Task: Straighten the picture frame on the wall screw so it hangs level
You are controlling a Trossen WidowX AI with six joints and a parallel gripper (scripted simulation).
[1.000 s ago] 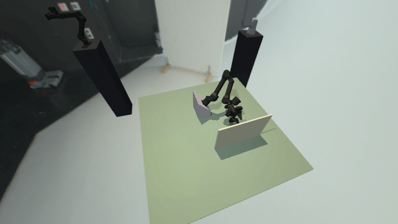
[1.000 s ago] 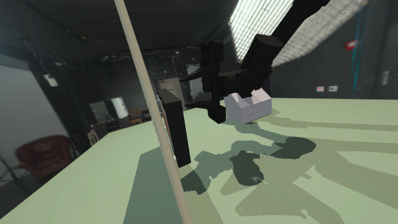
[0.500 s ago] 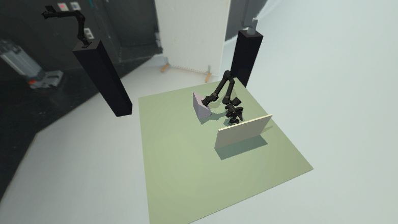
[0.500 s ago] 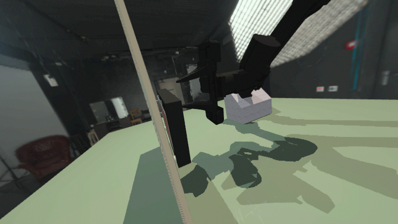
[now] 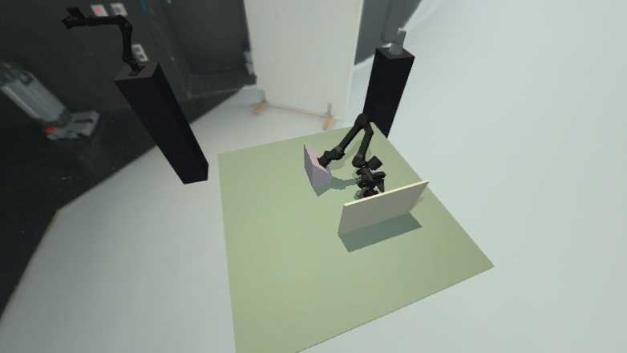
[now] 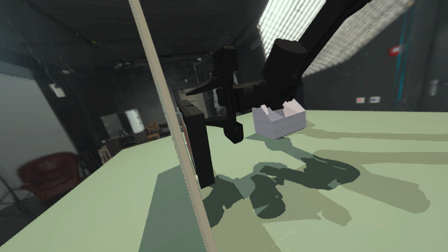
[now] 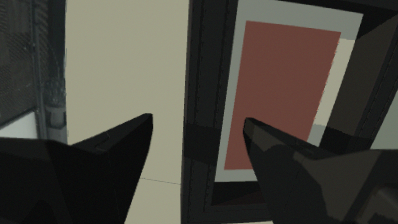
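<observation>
My gripper tip is 50 mm above the picture frame, 20 mm short of it and 10 mm to the left of it. Also, from my gripper tip: wall panel 60 mm below, 30 mm ahead.
</observation>
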